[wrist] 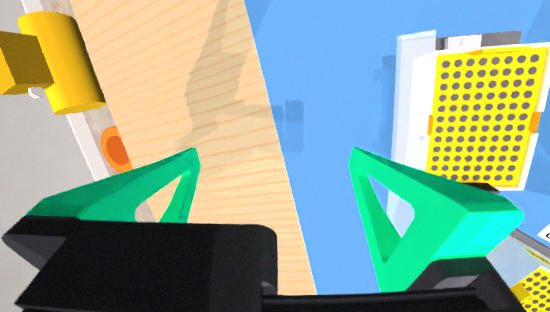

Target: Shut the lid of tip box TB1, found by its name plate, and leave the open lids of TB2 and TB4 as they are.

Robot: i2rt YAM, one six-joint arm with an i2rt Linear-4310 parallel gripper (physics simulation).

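Places are measured from the arm's base along level axes (x right, y ahead, z up), in centimetres.
Pixels of known places: gripper, fingertip midpoint: (274,156).
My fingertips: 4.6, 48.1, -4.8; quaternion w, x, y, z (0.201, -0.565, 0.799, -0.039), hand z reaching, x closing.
Ahead of a thing's pixels: the offset from my fingertips to its middle, as dx, dy, dz. "pt": to the spot under its first point. Level surfaces: height alone.
A tip box @[-3.2, -15.3, -8.2] (482,117) with a yellow, hole-dotted top and white walls stands at the right of the wrist view. A pale, see-through panel, which looks like its raised lid @[pt +1.8, -7.7, -0.4] (406,90), stands along its left side. Part of a second yellow-topped tip box @[pt -21.9, -20.6, -9.0] (540,287) shows in the lower right corner. No name plate can be read, so I cannot tell which box is which. A corner of a white label with a dark mark shows at the right edge. My gripper (274,156) is open and empty, to the left of the first box, with its green fingers wide apart.
A blue mat @[dz -14.7] (325,75) lies under the boxes, beside a wooden table top @[dz -15.0] (150,60). A yellow cylinder (65,62) with a yellow block stands at the upper left by the table's edge. An orange round thing (116,150) is below it. The arm's shadow falls across wood and mat.
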